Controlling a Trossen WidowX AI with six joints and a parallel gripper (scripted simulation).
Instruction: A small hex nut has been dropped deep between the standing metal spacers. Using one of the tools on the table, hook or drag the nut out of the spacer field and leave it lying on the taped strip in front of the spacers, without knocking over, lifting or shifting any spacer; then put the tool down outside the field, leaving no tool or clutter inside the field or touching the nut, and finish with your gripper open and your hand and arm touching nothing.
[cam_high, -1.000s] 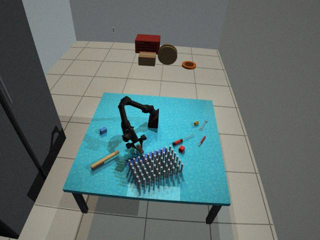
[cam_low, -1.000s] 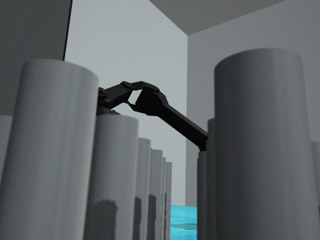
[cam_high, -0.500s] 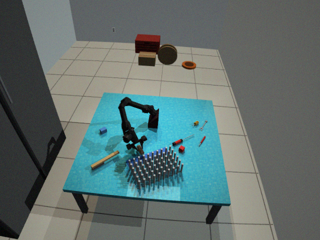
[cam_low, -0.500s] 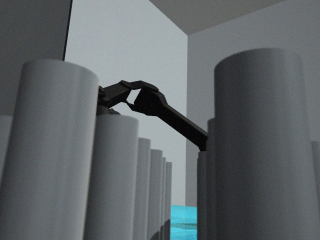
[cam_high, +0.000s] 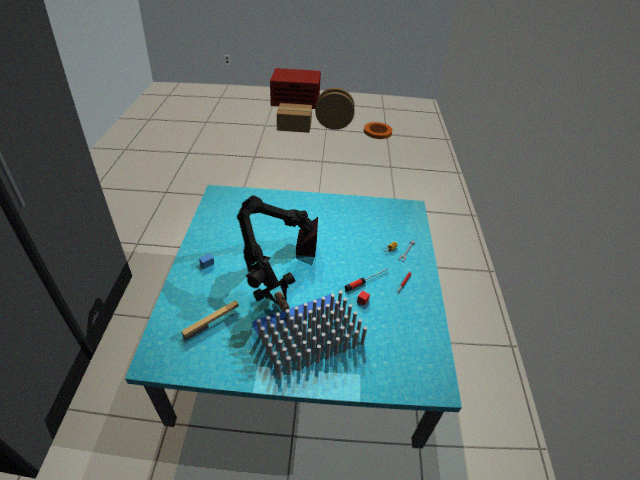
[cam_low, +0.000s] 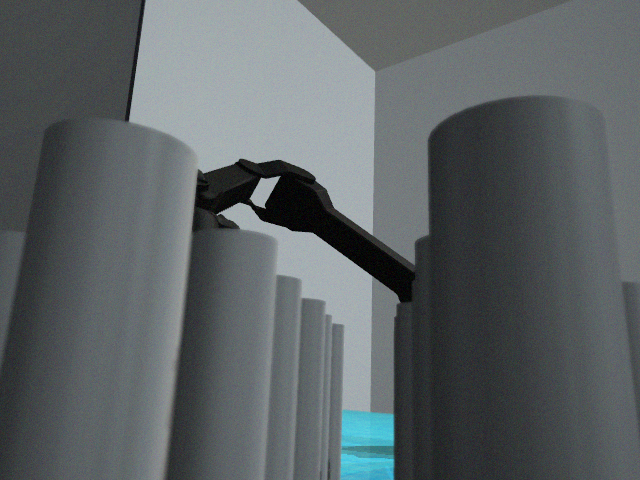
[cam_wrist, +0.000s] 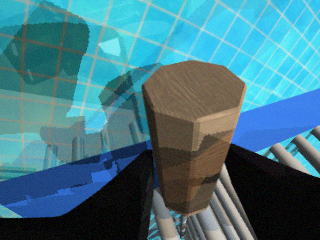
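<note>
Now: gripper tip 7 cm to the right of the blue taped strip, 4 cm above it and 2 cm short of it. The rest, counted from my gripper tip: red cube (35 cm to the left, 11 cm behind, 2 cm below); then blue cube (42 cm to the right, 18 cm behind, 2 cm below); then yellow object (49 cm behind, 46 cm to the left, 2 cm below).
</note>
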